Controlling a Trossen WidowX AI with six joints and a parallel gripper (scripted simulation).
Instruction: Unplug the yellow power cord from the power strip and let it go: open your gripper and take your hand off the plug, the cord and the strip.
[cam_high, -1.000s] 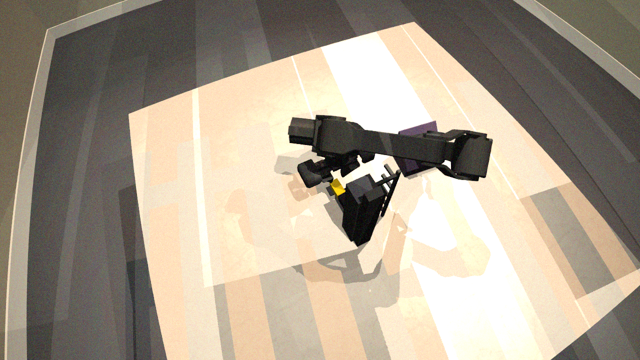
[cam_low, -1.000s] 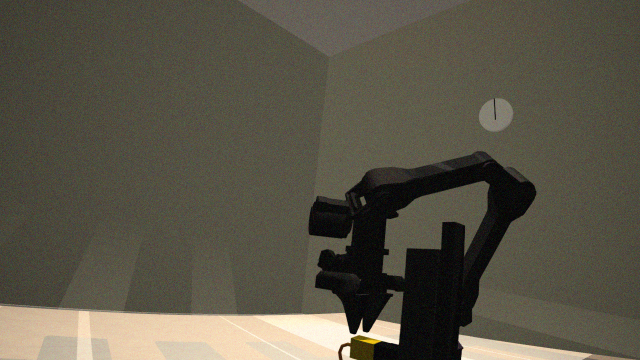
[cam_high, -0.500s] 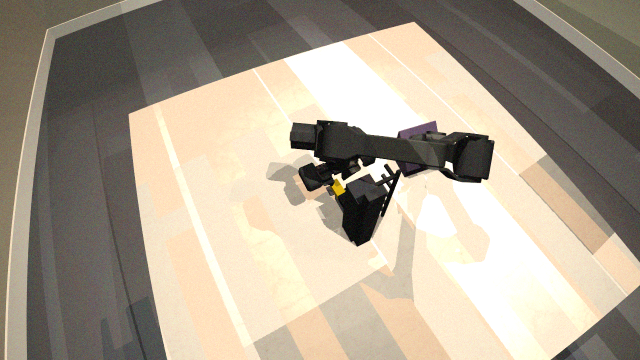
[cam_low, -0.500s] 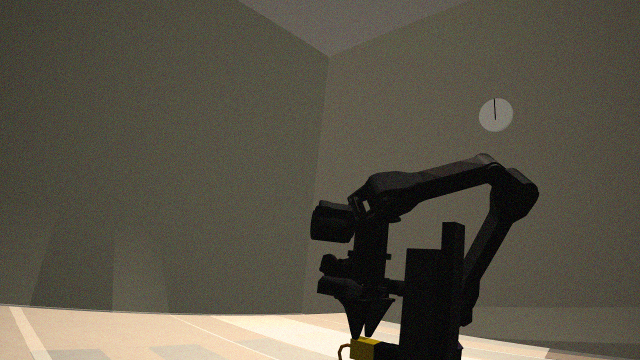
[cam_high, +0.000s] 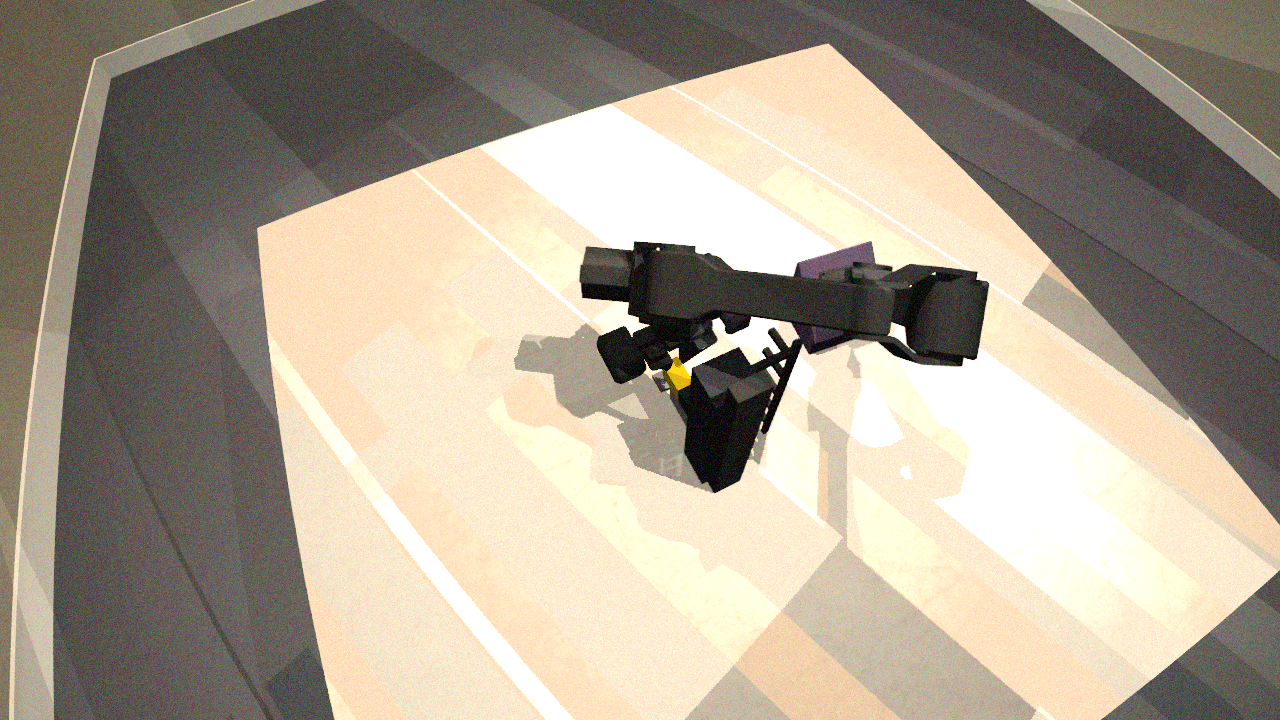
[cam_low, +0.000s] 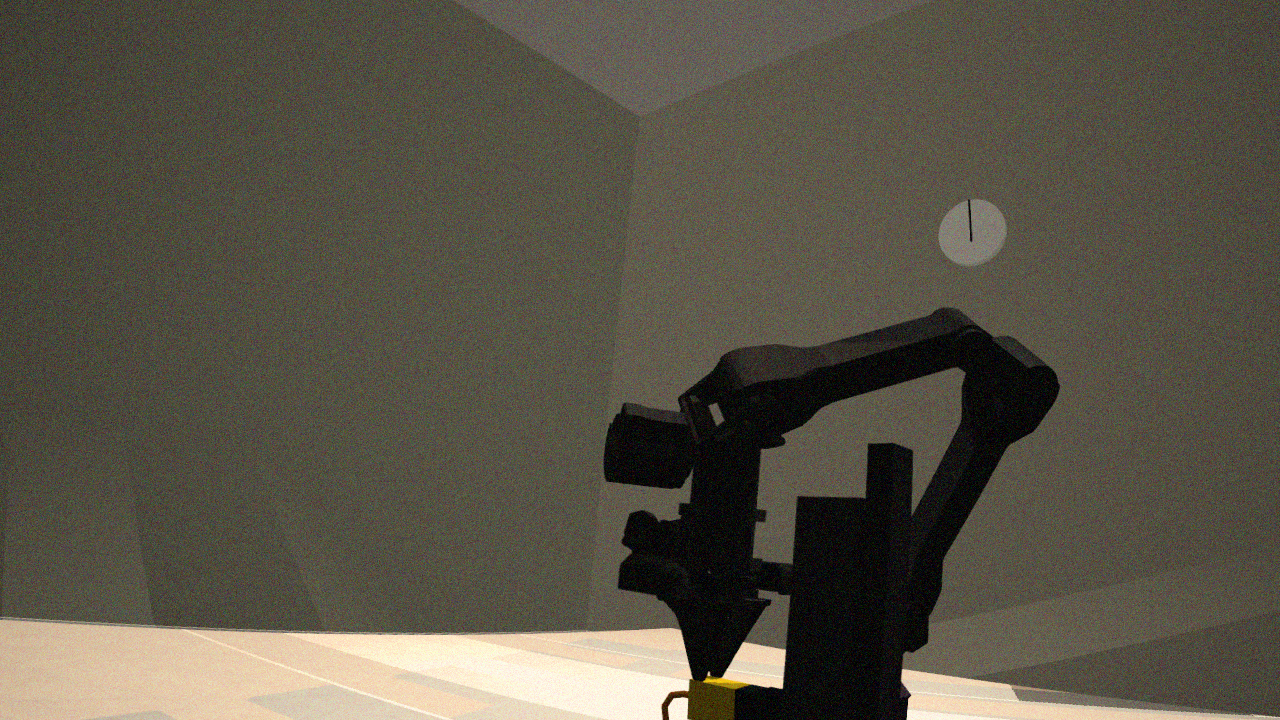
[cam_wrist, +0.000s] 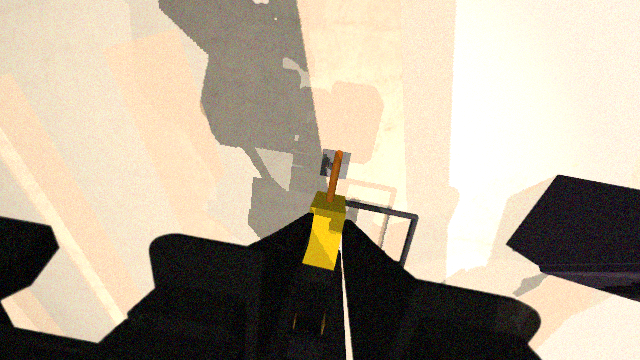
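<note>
My gripper tip is 20 mm past the black power strip, 120 mm to the right of it and 30 mm below it.
</note>
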